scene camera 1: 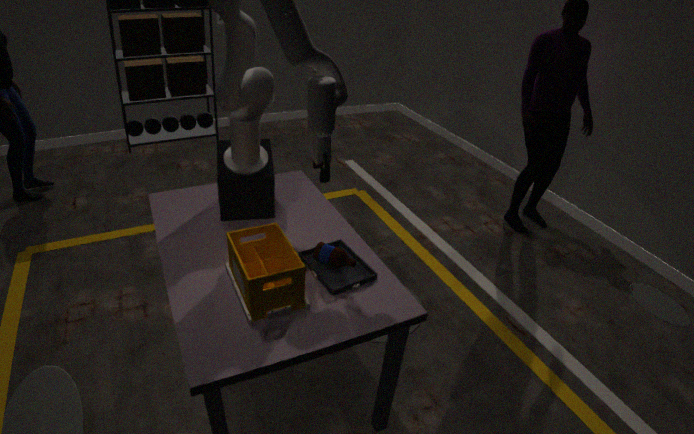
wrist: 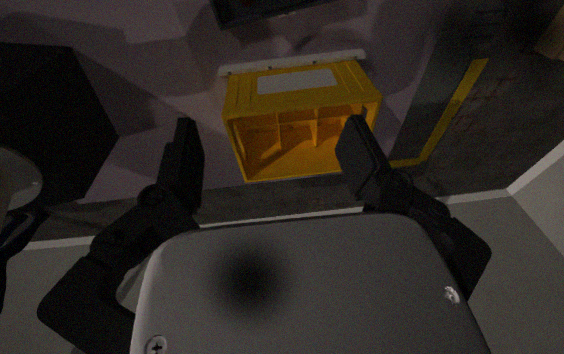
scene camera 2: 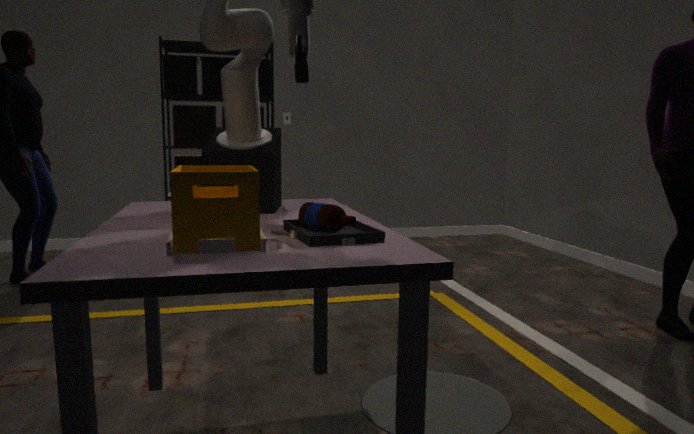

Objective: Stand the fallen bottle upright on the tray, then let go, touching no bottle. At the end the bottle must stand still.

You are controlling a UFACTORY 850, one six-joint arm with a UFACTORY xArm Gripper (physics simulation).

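Note:
A brown bottle (scene camera 1: 335, 255) (scene camera 2: 327, 217) with a blue band lies on its side on the black tray (scene camera 1: 335, 290) (scene camera 2: 348, 240), its neck pointing to the right in both scene views. In the wrist view part of the tray (wrist: 280, 14) shows at the top edge, and the bottle is mostly cut off there. My gripper (scene camera 1: 322, 171) (scene camera 2: 301, 71) (wrist: 273, 134) is open and empty. It hangs high above table height, behind the tray and well apart from the bottle.
A yellow crate (scene camera 1: 286, 291) (scene camera 2: 214, 220) (wrist: 300, 102) with inner dividers stands on the table (scene camera 1: 276, 348) (scene camera 2: 127, 263) beside the tray. The arm's black pedestal (scene camera 1: 245, 194) is at the table's back. Two people (scene camera 1: 550, 102) (scene camera 1: 15, 122) stand on the floor, and a shelf rack (scene camera 1: 168, 55) stands behind.

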